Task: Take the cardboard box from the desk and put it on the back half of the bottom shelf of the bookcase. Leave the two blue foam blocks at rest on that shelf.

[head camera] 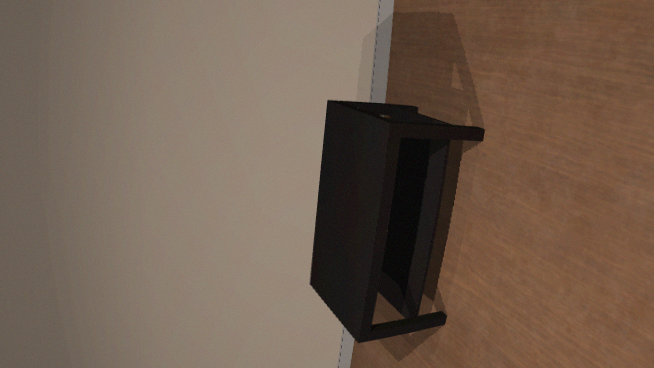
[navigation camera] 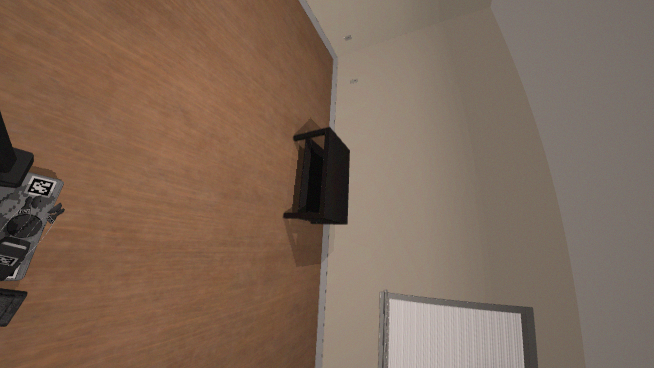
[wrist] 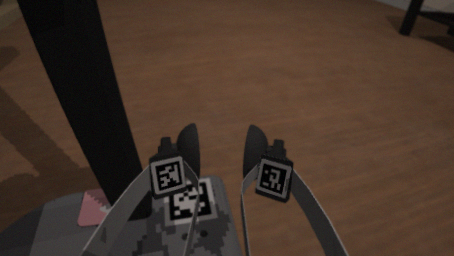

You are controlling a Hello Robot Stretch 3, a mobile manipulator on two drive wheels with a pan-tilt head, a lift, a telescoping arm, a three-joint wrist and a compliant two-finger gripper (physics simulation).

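Places are measured from the robot's base along level axes (x up, y ahead, z left), in metres.
Pixels of known places: gripper, fingertip midpoint: [navigation camera: 50,199] [wrist: 222,143].
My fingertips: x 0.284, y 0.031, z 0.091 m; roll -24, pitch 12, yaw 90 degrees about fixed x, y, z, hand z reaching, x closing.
Behind a point stands the place of what it marks.
My gripper [wrist: 222,143] @[x 0.284, y 0.031, z 0.091 m] is open in the wrist view, with its two dark fingertips apart and bare floor visible between them. It hangs over the edge of the robot's own base [wrist: 50,227] @[x 0.160, y -0.164, z 0.118 m]. The cardboard box, the desk, the bookcase and the two blue foam blocks do not show in the head, navigation or wrist view.
A low black table [head camera: 350,200] @[x 0.451, y 1.676, z 0.662 m] [navigation camera: 338,185] @[x 0.450, y 1.715, z 0.677 m] with a lower shelf stands against the wall. A black leg [wrist: 411,19] @[x 0.106, y 1.437, z 1.150 m] shows at the wrist view's top right. The black mast [wrist: 82,95] @[x 0.324, y -0.066, z 0.116 m] rises beside the gripper. A grey-framed window [navigation camera: 465,301] @[x 1.574, y 2.320, z -0.368 m] is in the wall.
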